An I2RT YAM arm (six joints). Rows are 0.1 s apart.
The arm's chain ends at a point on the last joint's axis. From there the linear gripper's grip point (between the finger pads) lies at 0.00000 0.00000 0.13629 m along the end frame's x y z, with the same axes.
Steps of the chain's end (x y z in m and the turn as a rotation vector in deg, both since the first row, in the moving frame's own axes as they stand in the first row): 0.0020 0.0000 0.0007 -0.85 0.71 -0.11; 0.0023 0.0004 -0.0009 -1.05 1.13 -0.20; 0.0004 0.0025 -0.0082 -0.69 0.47 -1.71; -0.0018 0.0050 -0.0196 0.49 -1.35 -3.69; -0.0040 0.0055 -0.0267 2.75 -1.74 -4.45; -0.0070 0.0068 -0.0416 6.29 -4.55 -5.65; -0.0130 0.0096 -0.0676 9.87 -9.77 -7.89
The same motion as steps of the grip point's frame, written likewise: 0.0037 0.0020 0.0007 -0.85 0.71 -0.11; 0.0050 0.0029 -0.0009 -1.05 1.13 -0.20; 0.0015 0.0041 -0.0082 -0.69 0.47 -1.71; -0.0050 0.0039 -0.0196 0.49 -1.35 -3.69; -0.0084 -0.0009 -0.0269 2.75 -1.74 -4.45; -0.0185 -0.0076 -0.0428 6.29 -4.55 -5.65; -0.0375 -0.0120 -0.0716 9.87 -9.77 -7.89
